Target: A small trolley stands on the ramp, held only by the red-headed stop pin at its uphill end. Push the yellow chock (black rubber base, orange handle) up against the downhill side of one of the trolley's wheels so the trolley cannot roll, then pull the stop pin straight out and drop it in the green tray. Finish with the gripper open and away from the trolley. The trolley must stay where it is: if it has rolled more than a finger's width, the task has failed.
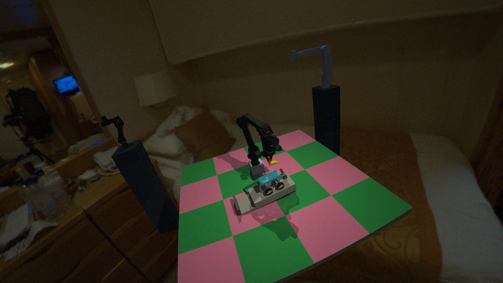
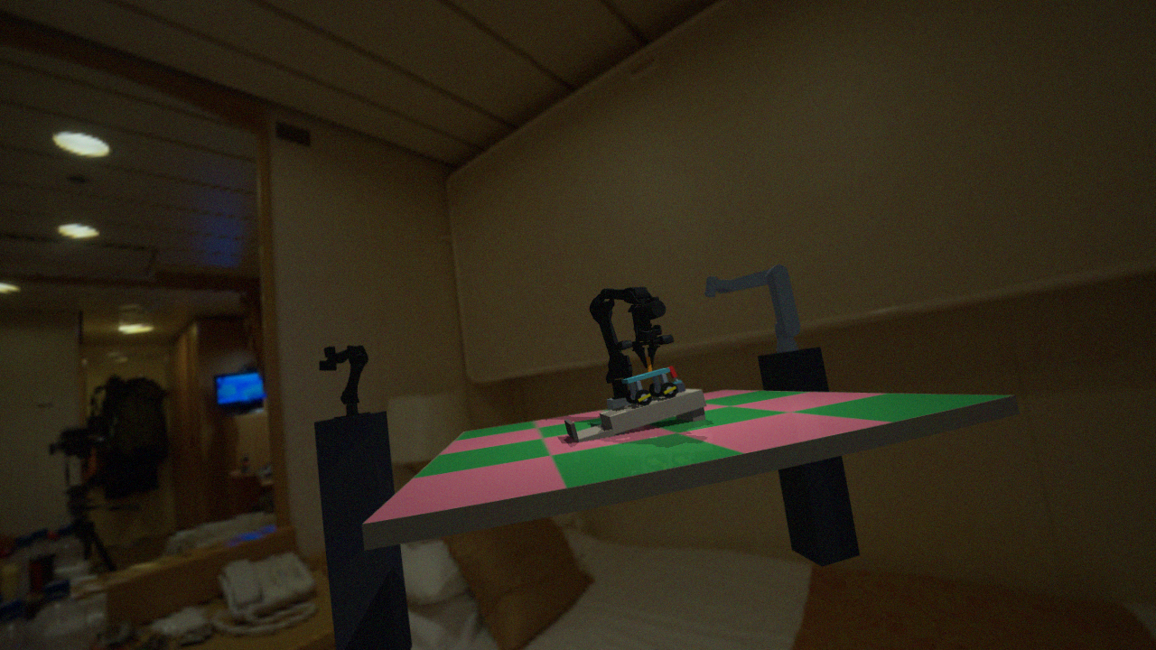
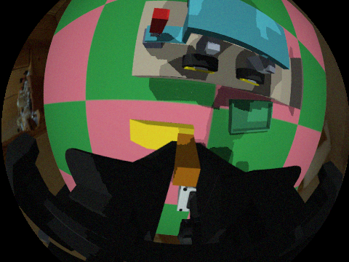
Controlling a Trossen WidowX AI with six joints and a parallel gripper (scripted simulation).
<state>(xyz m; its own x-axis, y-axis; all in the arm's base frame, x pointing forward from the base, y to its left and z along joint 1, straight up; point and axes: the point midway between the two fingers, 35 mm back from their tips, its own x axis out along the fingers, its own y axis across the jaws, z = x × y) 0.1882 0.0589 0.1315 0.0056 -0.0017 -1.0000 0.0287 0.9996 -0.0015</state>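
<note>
My gripper tip is now 120 mm short of the red-headed stop pin, 40 mm to the right of it and 40 mm above it. From my gripper tip the other things lie so: blue-topped trolley (130 mm ahead, 60 mm to the right, 60 mm below); then ramp (130 mm below, 130 mm ahead, 60 mm to the right); then yellow chock (20 mm to the left, 10 mm below).
</note>
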